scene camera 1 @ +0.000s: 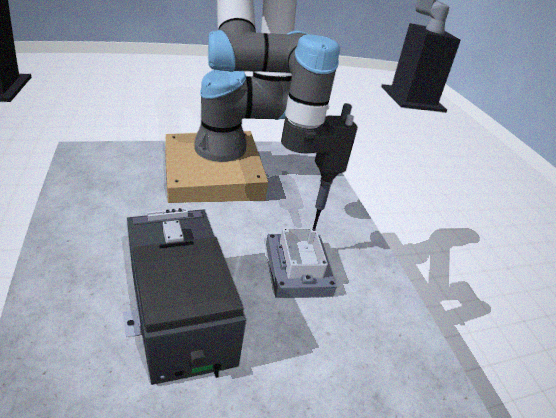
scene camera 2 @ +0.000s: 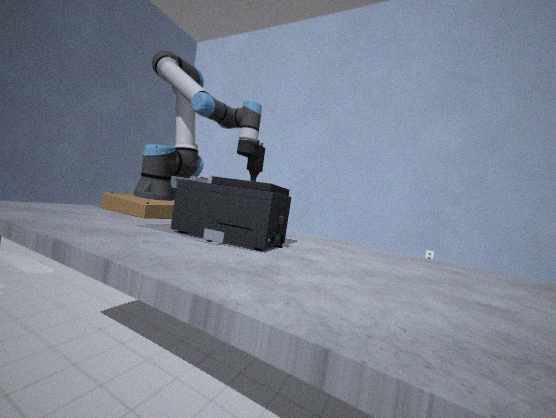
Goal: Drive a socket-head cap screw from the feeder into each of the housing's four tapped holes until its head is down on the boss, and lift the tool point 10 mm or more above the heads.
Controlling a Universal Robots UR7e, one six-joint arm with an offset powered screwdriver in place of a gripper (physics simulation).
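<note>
The white open-topped housing (scene camera 1: 306,270) sits in a grey fixture (scene camera 1: 306,291). Dark spots show at its front-left, front-right and back-left corners; whether they are screw heads or open holes is too small to tell. My screwdriver's bit tip (scene camera 1: 314,228) is at the housing's back-right corner, upright and down at the boss. Whether a screw is on the bit cannot be told. The black screw feeder (scene camera 1: 185,285) (scene camera 2: 225,210) stands left of the housing, with small dark screws (scene camera 1: 174,210) at its back rail. In scene camera 2 the feeder hides the housing and bit tip; the screwdriver body (scene camera 2: 255,160) shows above it.
The arm stands on a wooden base block (scene camera 1: 215,191) (scene camera 2: 137,206) behind the feeder and fixture. A small white plate (scene camera 1: 173,231) lies on the feeder's top. A metal tab (scene camera 1: 131,325) (scene camera 2: 214,235) sticks out from the feeder's left side. A black pedestal (scene camera 1: 422,67) stands at the back right.
</note>
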